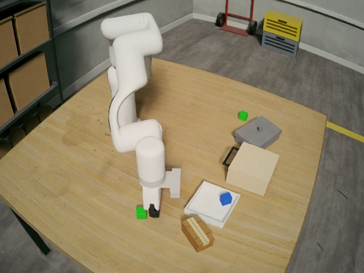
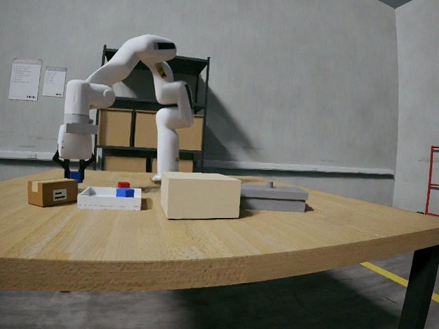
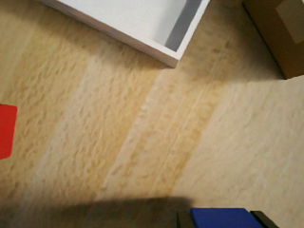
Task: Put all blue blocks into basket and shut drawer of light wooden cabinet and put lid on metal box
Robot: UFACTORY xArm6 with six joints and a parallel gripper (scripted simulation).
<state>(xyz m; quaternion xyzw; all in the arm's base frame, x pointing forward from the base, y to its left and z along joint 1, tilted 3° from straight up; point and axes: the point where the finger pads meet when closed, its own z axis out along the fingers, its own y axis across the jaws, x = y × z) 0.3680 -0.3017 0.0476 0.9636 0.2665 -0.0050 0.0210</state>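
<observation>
Now: hand 140 mm to the right of the white basket, 140 mm short of it and 40 mm above it. Also, from my hand: red block (150 mm to the left, 30 mm below, 20 mm behind); then light wooden cabinet (350 mm to the left, 190 mm ahead, 10 mm below); then cardboard box (160 mm ahead, 10 mm below).
</observation>
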